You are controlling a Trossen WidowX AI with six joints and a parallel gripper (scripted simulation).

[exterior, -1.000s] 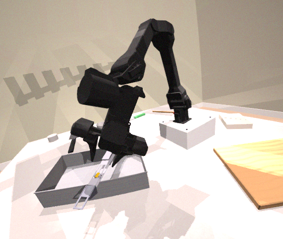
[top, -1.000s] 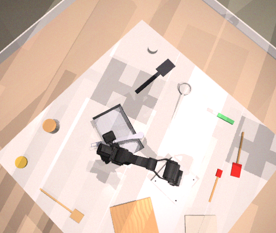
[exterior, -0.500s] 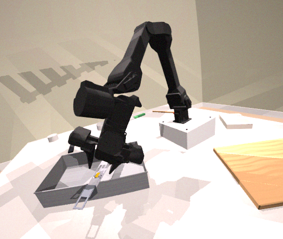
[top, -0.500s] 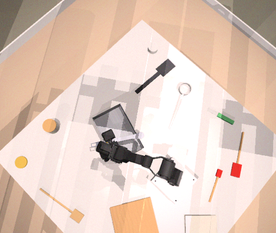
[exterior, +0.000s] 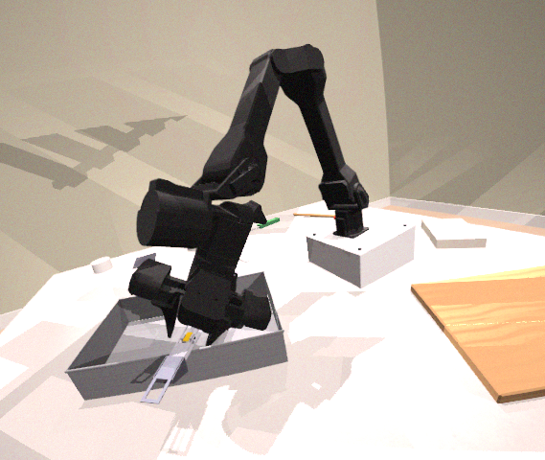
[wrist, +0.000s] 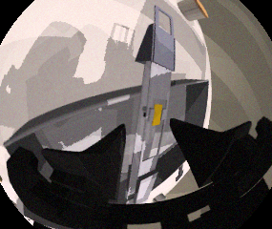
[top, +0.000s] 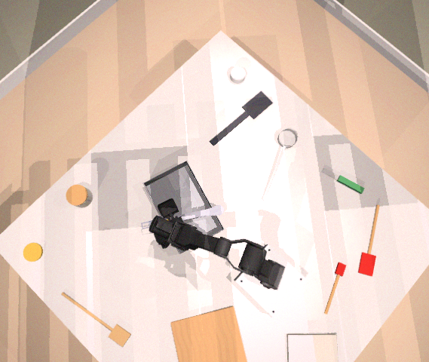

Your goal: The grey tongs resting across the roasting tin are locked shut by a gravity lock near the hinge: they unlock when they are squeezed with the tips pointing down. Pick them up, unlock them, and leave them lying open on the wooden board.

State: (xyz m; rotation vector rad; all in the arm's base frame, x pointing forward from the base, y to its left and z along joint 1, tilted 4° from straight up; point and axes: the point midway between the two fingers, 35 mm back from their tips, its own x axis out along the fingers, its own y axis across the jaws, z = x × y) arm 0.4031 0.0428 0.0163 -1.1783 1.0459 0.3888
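Now: gripper tip 5 cm to the left of the grey roasting tin, 1 cm past it and 1 cm above it. Round my gripper tip: green-handled tool: 52 cm to the right, 45 cm behind, 3 cm below; black spatula: 51 cm to the right, 4 cm below, 2 cm ahead; wooden board: 44 cm behind, 34 cm to the left, 3 cm below.
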